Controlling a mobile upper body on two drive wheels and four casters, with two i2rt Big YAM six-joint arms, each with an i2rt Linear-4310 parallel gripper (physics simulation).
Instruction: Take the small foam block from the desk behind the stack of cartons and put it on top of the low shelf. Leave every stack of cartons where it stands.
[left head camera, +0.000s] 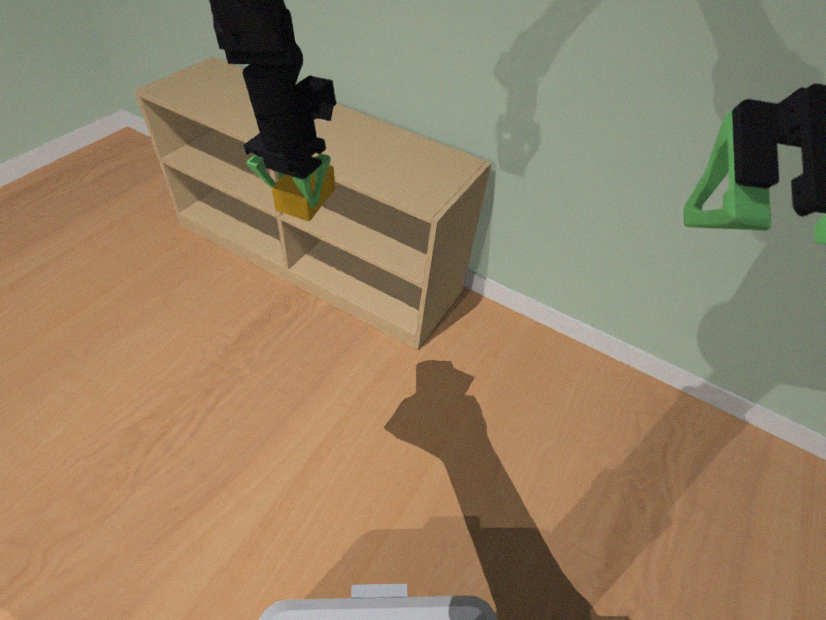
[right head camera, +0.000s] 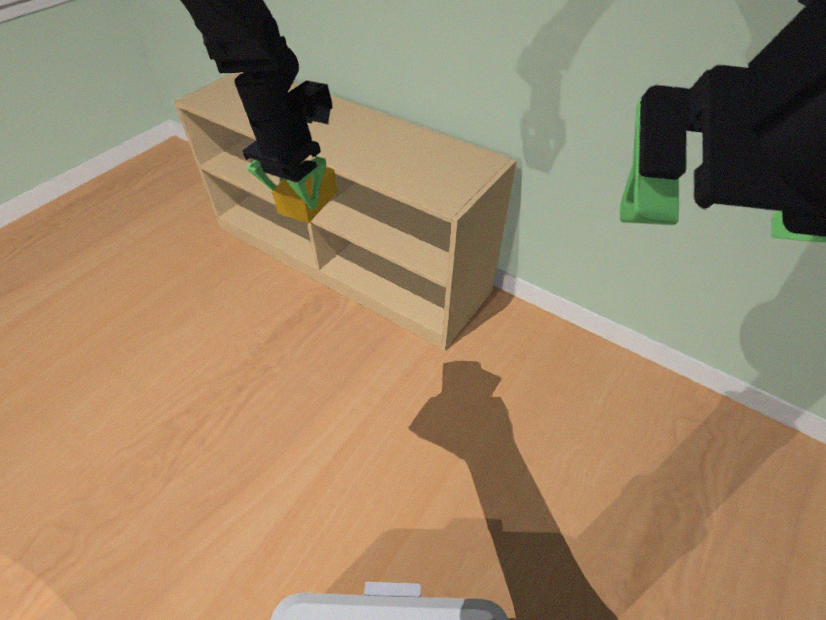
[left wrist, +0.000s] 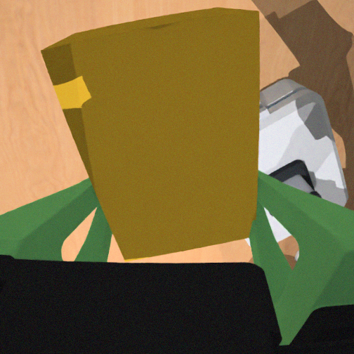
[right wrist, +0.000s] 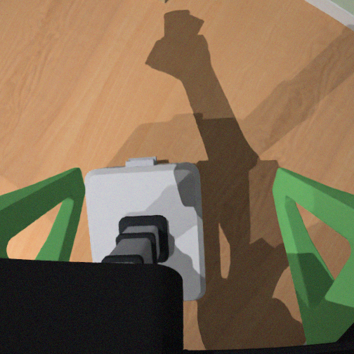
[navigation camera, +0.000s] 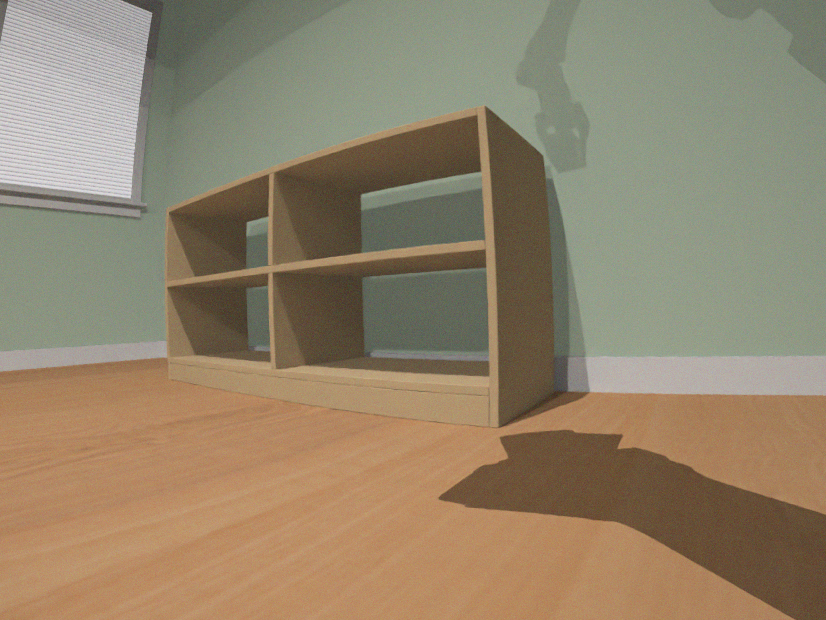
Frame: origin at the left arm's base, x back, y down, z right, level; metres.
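Seen in the pictures: left gripper, fingertip midpoint: (left head camera: 298, 200) (right head camera: 299, 202); right gripper, fingertip midpoint: (left head camera: 751, 225) (right head camera: 698, 219).
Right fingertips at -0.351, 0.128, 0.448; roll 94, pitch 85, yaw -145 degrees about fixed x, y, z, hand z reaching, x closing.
Observation:
Offsets run from my right fingertips to a thing's top centre, as dx, dy, dz. "pt": to the spot under its first point.
The yellow foam block @(-0.413, +0.262, -0.369) (left head camera: 290, 206) (right head camera: 292, 208) (left wrist: 170, 125) is held in the air by my left gripper (left head camera: 293, 193) (right head camera: 293, 196) (left wrist: 179, 177), which is shut on it with one green finger at each side. In both head views it overlaps the front of the low shelf (left head camera: 400, 160) (right head camera: 420, 153) (navigation camera: 520, 266); the gap between them is hard to judge. The wooden shelf stands against the green wall, its top board bare where visible. My right gripper (left head camera: 791, 228) (right head camera: 725, 223) (right wrist: 178, 178) is open and empty, to the right of the shelf in the head views. The desk and cartons do not show.
The robot's pale base (left head camera: 380, 608) (right head camera: 393, 608) (right wrist: 145, 195) shows at the bottom of the head views. A white baseboard @(pt -0.915, +1.239, +0.502) (left head camera: 567, 327) (navigation camera: 700, 375) runs along the wall right of the shelf. A window with blinds (navigation camera: 73, 100) is at the left. Arm shadows fall on floor and wall.

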